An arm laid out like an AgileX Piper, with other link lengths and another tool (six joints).
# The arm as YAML. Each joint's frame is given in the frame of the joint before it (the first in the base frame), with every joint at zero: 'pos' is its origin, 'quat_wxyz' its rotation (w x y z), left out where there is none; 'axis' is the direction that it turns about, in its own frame. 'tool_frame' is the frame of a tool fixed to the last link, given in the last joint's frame.
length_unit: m
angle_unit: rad
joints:
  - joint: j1
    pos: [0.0, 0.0, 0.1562]
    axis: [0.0, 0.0, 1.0]
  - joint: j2
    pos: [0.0, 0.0, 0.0]
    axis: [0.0, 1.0, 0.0]
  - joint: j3
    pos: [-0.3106, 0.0, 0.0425]
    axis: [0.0, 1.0, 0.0]
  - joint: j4
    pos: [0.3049, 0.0, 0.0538]
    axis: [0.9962, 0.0, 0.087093]
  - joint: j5
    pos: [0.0, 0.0, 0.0]
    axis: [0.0, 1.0, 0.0]
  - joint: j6
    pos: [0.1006, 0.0, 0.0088]
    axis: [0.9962, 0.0, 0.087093]
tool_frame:
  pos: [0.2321, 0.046, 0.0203]
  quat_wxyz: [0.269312, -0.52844, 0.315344, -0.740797]
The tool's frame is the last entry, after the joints.
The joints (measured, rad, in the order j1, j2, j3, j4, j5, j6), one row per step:
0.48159, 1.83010, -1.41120, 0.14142, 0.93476, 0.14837
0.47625, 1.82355, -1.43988, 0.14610, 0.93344, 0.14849
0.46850, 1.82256, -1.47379, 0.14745, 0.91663, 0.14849
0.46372, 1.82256, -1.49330, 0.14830, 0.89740, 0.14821
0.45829, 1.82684, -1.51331, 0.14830, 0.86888, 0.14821
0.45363, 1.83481, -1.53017, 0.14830, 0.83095, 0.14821
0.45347, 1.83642, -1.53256, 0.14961, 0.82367, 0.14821
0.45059, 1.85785, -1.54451, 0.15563, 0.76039, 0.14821
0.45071, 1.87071, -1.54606, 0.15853, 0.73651, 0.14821
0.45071, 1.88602, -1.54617, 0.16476, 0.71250, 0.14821
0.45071, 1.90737, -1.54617, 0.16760, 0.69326, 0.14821
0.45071, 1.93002, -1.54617, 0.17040, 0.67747, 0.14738
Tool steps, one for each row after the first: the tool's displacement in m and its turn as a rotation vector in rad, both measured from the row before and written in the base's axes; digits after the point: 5 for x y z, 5 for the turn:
0.01171, 0.00415, 0.01599, 0.02076, -0.03037, -0.00708
0.01815, 0.00429, 0.01741, 0.02400, -0.04560, -0.01048
0.01296, 0.00306, 0.01145, 0.01733, -0.03445, -0.00748
0.01559, 0.00321, 0.01102, 0.01867, -0.03979, -0.00953
0.01662, 0.00365, 0.00945, 0.01933, -0.04221, -0.01013
0.00255, 0.00120, 0.00153, 0.00444, -0.00671, -0.00150
0.02027, 0.00680, 0.00449, 0.02656, -0.04609, -0.01359
0.00617, 0.00272, -0.00261, 0.00711, -0.01019, -0.00418
0.00549, 0.00299, -0.00463, 0.00830, -0.00542, -0.00526
0.00418, 0.00174, -0.00981, 0.00069, 0.00297, -0.00381
0.00302, 0.00131, -0.01144, -0.00173, 0.00694, -0.00266

